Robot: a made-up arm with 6 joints. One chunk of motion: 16 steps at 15 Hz.
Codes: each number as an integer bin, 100 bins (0 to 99) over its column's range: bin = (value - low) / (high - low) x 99, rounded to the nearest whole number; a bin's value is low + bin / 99 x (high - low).
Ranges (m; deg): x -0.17..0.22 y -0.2..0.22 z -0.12..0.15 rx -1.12..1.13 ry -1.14..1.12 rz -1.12..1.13
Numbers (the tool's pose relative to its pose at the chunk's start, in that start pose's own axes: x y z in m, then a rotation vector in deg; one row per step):
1: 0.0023 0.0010 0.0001 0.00 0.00 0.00
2: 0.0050 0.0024 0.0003 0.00 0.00 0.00
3: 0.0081 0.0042 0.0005 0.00 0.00 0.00
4: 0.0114 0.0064 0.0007 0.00 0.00 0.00
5: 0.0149 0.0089 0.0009 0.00 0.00 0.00
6: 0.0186 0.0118 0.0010 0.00 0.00 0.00
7: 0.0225 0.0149 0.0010 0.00 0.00 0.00
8: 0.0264 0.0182 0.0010 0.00 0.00 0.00
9: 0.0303 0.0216 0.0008 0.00 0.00 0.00
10: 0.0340 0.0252 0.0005 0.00 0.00 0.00
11: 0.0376 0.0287 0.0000 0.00 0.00 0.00
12: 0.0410 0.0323 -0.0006 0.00 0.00 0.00
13: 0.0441 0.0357 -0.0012 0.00 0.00 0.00
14: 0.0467 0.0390 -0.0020 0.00 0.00 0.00
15: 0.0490 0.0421 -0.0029 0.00 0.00 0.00
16: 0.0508 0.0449 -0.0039 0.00 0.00 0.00
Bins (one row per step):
1: 44 47 44 49 50 49
2: 44 48 44 49 50 49
3: 45 48 44 49 50 49
4: 46 49 44 49 50 49
5: 47 49 44 49 50 49
6: 48 50 44 49 50 49
7: 49 51 44 49 50 49
8: 50 51 44 49 50 49
9: 51 52 44 49 50 49
10: 52 53 44 49 50 49
11: 53 54 44 49 50 49
12: 54 55 44 49 50 49
13: 54 56 44 49 50 49
14: 55 56 43 49 50 49
15: 56 57 43 49 50 49
16: 56 58 43 49 50 49

